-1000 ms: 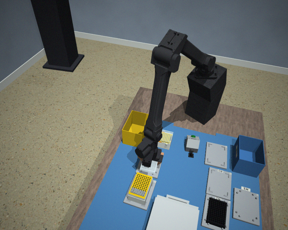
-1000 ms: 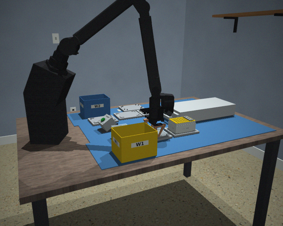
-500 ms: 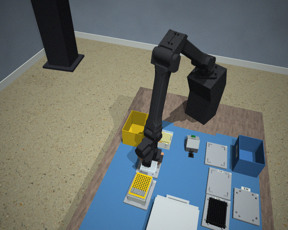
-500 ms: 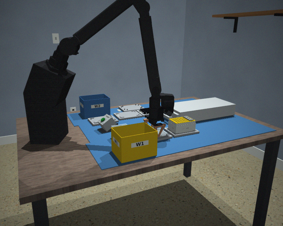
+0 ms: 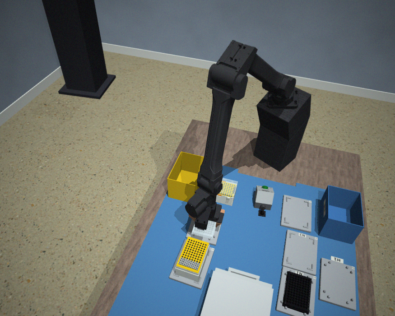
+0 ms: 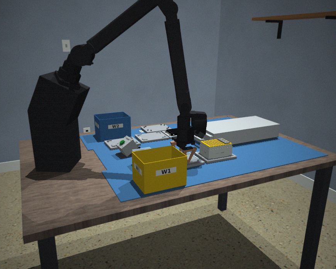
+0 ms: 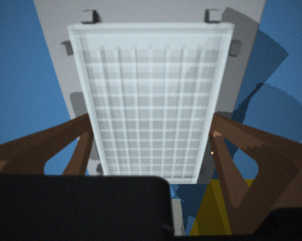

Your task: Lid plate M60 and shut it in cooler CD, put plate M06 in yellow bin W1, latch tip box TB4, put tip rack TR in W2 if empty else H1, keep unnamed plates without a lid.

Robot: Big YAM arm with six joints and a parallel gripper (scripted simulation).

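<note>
My hand is 20 mm above the nest N4. Round my hand: nest N2: 180 mm ahead, 20 mm to the right, 20 mm below; clear assay plate M06: right at my hand; tip rack TR: 170 mm ahead, 30 mm to the right, 30 mm above.
</note>
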